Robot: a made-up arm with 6 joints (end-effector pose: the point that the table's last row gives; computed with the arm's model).
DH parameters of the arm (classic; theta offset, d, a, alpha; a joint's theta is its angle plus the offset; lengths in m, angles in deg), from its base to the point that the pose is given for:
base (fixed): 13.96 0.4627 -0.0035 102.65
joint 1: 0 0.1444 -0.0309 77.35
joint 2: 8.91 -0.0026 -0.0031 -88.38
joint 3: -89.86 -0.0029 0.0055 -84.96
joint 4: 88.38 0.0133 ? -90
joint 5: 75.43 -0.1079 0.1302 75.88
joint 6: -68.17 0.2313 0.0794 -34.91
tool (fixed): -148.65 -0.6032 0 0
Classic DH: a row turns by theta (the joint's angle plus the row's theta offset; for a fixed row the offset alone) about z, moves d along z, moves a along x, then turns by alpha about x.
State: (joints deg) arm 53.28 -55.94 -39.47 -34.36 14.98 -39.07
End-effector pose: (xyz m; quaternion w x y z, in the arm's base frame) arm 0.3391 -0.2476 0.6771 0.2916 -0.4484 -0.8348 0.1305
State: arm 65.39 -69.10 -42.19 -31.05 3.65 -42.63
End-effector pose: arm 0.2445 -0.2259 0.7704 0.1469 -0.4450 -0.8817 0.0556
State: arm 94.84 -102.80 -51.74 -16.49 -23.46 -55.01
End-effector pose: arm -0.0535 -0.1690 0.8249 0.2092 0.4046 0.8859 0.0878
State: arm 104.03 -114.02 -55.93 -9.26 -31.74 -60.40
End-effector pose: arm -0.1443 -0.1474 0.7889 0.3198 0.3941 0.8532 0.1203
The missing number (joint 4, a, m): -0.0852
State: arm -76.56 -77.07 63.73 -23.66 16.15 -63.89
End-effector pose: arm 0.3515 -0.1532 0.1882 0.7993 0.1240 -0.4761 -0.3451
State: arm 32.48 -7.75 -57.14 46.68 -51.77 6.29
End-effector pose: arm -0.3186 -0.0633 0.0236 0.7848 -0.3178 0.3294 -0.4179
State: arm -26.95 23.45 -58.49 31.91 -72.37 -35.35
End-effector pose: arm -0.3615 -0.2095 0.6748 0.1891 -0.8740 0.3937 -0.2129
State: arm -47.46 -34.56 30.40 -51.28 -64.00 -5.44
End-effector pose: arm 0.1498 -0.5960 0.3504 0.5535 -0.6428 -0.4188 -0.3241
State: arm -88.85 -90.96 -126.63 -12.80 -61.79 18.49
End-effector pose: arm 0.4605 -0.1428 0.1655 0.0678 0.3766 0.2184 -0.8977
